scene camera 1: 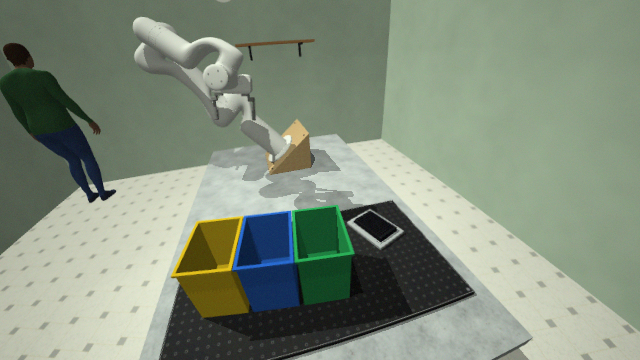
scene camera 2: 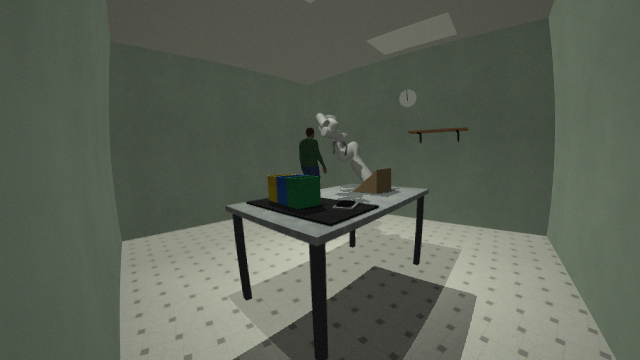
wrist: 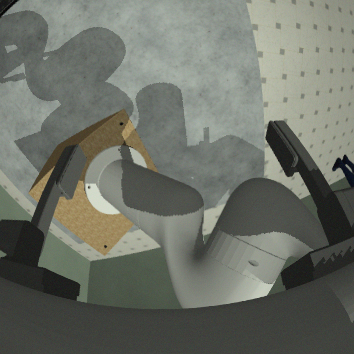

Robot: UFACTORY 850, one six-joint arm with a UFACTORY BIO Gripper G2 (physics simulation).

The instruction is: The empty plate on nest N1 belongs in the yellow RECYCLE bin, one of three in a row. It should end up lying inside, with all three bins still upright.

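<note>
A black plate (scene camera 1: 375,226) (scene camera 2: 345,203) lies flat on a light grey nest (scene camera 1: 381,244) on the right part of the black mat; no N1 label is readable. The yellow bin (scene camera 1: 215,295) (scene camera 2: 272,189) stands upright at the left end of the row in scene camera 1, beside the blue bin (scene camera 1: 272,287) (scene camera 2: 282,191) and the green bin (scene camera 1: 325,280) (scene camera 2: 303,192), both upright. The green bin is nearest the nest. My gripper (scene camera 1: 235,118) (scene camera 2: 340,153) (wrist: 176,150) is open and empty, high above the table near the arm's base, far from plate and bins.
The black mat (scene camera 1: 440,272) (scene camera 2: 330,218) lies on the grey table (scene camera 1: 440,325). The arm's wooden wedge base (scene camera 1: 295,155) (scene camera 2: 383,181) (wrist: 75,215) stands at the table's far end. A person (scene camera 1: 42,105) (scene camera 2: 309,152) stands on the floor beyond the table. A shelf (scene camera 1: 275,43) hangs on the wall.
</note>
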